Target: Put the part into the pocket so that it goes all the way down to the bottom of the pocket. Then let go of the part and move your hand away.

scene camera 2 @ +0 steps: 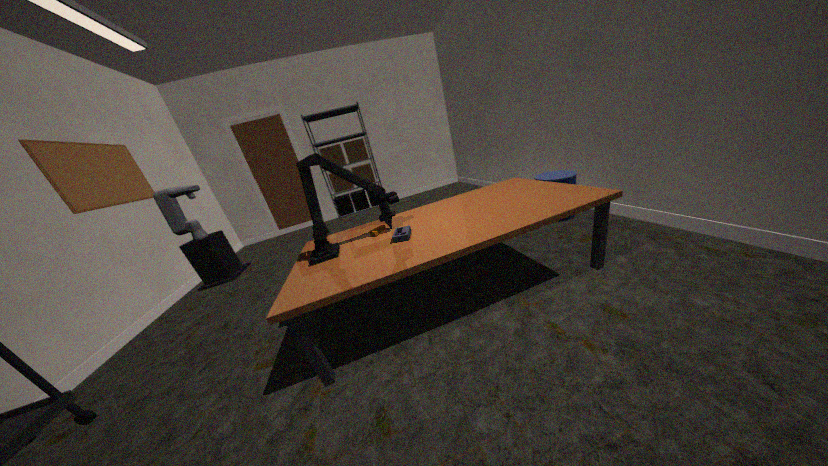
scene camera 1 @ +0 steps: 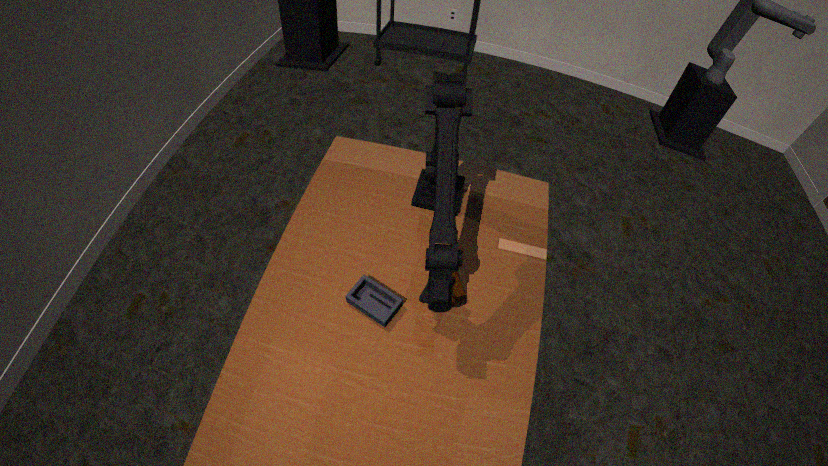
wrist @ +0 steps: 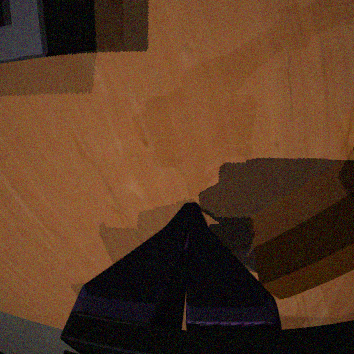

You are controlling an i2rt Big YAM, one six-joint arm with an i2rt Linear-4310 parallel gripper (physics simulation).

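Places are measured from the arm's base along level axes (x left, y back, z up), in metres.
Where they show: gripper, fingertip midpoint: [scene camera 2: 391, 228] [wrist: 191, 210]; arm's base, origin of the base link: [scene camera 2: 324, 251].
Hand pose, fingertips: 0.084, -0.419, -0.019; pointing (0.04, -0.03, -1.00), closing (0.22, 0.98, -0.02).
Observation:
Things, the pixels of their top centre, and the offset from my fingertips, as dx, dy, dz. Level surfaces: height alone.
- orange-brown part, middle of its top: [wrist: 344, 246] [scene camera 1: 450, 280] [scene camera 2: 378, 228] +0.025, +0.080, +0.020
- grey-blue block with the pocket, middle of its top: [scene camera 1: 373, 297] [scene camera 2: 401, 231] -0.171, -0.039, +0.026
- wooden table, its level: dz -0.010
The orange-brown part [scene camera 1: 458, 289] [scene camera 2: 374, 232] [wrist: 315, 272] lies on the table. In the wrist view it is at the right edge, partly cut off and in shadow. The gripper [scene camera 2: 389, 225] [wrist: 191, 204] is shut and empty, its fingertips together, pointing down just beside the part, on the pocket's side of it. In scene camera 1 the wrist hides the fingertips and some of the part. The grey-blue block with the pocket [scene camera 1: 366, 313] [scene camera 2: 401, 233] [wrist: 22, 37] lies apart from the part. No part sits in the pocket; a corner of the block shows at the wrist view's top left.
The wooden table [scene camera 1: 324, 376] [scene camera 2: 492, 208] carries the arm's base [scene camera 1: 424, 193] [scene camera 2: 324, 253] at one end. A pale strip [scene camera 1: 522, 248] shows on the table near its right edge in scene camera 1. Another arm on a dark pedestal [scene camera 1: 697, 109] [scene camera 2: 211, 257] stands away from the table.

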